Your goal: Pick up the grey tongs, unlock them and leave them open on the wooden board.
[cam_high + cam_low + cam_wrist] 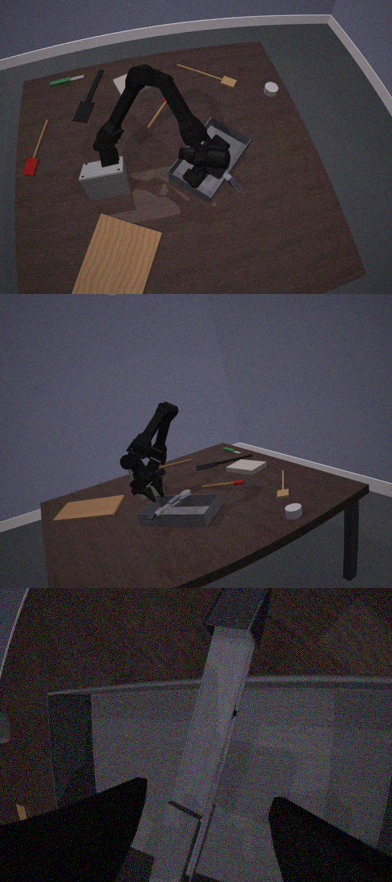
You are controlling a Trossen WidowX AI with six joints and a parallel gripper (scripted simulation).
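Now: gripper tip 70 mm to the right of the grey roasting tin, 70 mm above it and 20 mm short of it. From my gripper tip the other things lie so: wooden board (440 mm behind, 240 mm to the right, 90 mm below); then white cylinder (430 mm ahead, 330 mm to the left, 80 mm below); then white slab (560 mm to the left, 160 mm behind, 90 mm below).
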